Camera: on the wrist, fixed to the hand. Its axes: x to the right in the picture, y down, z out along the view.
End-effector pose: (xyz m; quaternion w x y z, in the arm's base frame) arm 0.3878 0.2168 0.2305 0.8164 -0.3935 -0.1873 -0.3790
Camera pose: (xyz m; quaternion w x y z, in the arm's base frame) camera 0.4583 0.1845 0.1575 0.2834 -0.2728 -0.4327 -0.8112
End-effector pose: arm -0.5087 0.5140 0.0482 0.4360 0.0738 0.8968 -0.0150
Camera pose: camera -0.5629 0.5991 0.0823 0.3899 -0.5952 0.6666 -0.2221
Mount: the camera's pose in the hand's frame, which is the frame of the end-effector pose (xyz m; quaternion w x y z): 0.0164 0.0775 -0.0712 0.7272 -0.0991 -0.0844 -0.6740
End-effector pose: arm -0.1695 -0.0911 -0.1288 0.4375 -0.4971 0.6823 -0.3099
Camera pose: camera -0.2675 -0.0832 -0.1697 0.1176 -0.8908 0.1549 -0.4106
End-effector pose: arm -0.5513 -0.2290 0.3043 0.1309 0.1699 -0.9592 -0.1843
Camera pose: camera -0.5654 -0.1894 0.4022 0.0931 -0.7415 0.5758 0.3316
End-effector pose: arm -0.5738 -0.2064 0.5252 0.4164 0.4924 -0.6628 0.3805
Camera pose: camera -0.6391 -0.1293 0.5590 0.5521 0.7957 -0.2230 -0.1112
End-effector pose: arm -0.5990 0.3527 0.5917 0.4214 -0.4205 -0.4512 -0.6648
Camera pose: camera -0.5437 0.2634 0.6091 0.2214 0.0995 0.5812 0.7767
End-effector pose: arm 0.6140 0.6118 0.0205 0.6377 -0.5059 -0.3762 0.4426
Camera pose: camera 0.6711 0.6125 -0.0694 0.6801 -0.1402 -0.7122 -0.1025
